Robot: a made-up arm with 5 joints.
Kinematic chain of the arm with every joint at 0, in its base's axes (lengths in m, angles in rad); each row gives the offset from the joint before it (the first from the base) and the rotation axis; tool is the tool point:
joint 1: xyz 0 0 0.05 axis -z
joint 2: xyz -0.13 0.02 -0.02 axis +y
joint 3: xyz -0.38 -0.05 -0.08 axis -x
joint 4: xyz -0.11 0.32 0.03 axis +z
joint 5: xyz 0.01 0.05 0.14 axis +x
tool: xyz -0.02 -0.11 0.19
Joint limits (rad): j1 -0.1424..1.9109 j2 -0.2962..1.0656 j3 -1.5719..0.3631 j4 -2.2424..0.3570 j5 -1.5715..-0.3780
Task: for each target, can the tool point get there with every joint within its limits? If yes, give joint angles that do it. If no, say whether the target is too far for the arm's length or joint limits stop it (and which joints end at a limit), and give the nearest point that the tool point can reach.
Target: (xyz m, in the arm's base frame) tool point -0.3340 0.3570 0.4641
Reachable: yes | joints 0.1078 0.4629 0.0789 -1.7015 -0.6636
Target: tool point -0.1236 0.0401 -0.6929
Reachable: no: joint limits stop it (at a limit: joint 1, joint 2, joint 3, joint 5) | nearest point -0.4371 0.2942 0.0275 | short by 0.826 m
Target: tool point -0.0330 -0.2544 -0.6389
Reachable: no: joint limits stop it (at a limit: joint 1, joint 2, joint 3, joint 4, joint 5) | nearest point -0.3931 -0.3696 0.0375 | short by 0.775 m
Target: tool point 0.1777 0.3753 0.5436
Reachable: yes | joints 0.7600 0.8997 -0.0978 -0.6162 -1.0831
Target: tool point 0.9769 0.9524 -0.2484
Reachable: no: too far | nearest point 0.6424 0.6263 -0.1395 | short by 0.480 m
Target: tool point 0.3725 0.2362 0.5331
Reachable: yes | joints 1.5770 0.6156 -0.2135 -0.6493 -1.2560
